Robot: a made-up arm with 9 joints.
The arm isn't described. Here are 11 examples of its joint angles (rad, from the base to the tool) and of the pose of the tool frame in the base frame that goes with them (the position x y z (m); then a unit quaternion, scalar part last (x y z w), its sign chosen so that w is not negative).
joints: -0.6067 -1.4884 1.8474 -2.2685 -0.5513 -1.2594 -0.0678 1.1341 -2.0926
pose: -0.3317 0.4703 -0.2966 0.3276 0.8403 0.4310 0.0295
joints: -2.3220 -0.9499 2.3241 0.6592 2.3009 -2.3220 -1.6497 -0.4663 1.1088
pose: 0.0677 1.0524 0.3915 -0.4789 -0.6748 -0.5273 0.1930
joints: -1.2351 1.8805 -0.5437 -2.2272 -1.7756 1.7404 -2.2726 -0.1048 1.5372
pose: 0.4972 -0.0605 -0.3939 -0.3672 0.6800 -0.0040 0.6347
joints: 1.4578 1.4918 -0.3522 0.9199 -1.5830 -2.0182 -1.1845 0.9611 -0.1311
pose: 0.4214 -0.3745 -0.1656 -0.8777 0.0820 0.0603 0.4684
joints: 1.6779 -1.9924 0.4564 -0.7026 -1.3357 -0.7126 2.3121 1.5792 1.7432
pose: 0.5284 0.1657 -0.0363 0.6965 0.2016 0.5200 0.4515
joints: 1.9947 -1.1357 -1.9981 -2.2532 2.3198 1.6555 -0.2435 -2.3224 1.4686
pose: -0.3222 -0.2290 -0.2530 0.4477 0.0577 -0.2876 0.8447
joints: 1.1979 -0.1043 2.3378 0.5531 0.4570 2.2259 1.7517 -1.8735 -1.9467
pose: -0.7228 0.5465 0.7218 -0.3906 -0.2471 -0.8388 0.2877
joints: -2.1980 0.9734 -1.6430 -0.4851 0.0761 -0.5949 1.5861 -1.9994 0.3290
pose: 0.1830 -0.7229 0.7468 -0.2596 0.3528 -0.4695 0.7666
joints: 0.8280 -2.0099 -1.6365 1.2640 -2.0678 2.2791 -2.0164 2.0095 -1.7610
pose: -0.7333 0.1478 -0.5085 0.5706 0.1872 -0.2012 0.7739
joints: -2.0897 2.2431 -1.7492 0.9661 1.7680 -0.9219 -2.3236 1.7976 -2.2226
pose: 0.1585 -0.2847 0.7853 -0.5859 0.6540 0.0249 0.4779
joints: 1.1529 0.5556 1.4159 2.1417 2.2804 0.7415 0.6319 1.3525 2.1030
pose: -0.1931 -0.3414 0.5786 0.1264 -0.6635 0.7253 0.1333
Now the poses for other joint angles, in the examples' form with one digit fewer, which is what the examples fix.
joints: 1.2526 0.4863 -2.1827 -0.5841 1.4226 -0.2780 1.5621 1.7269 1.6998
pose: -0.202 -0.938 -0.111 0.437 0.405 0.440 0.672
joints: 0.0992 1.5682 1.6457 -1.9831 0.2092 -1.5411 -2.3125 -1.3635 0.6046
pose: 0.111 -0.091 0.711 -0.501 -0.047 -0.790 0.350
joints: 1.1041 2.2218 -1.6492 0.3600 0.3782 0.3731 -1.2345 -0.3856 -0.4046
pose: 0.110 -0.654 -0.279 0.235 0.574 -0.742 0.255
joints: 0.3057 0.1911 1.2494 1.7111 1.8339 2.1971 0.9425 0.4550 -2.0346
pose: -0.242 0.547 0.401 -0.490 0.233 0.797 0.265
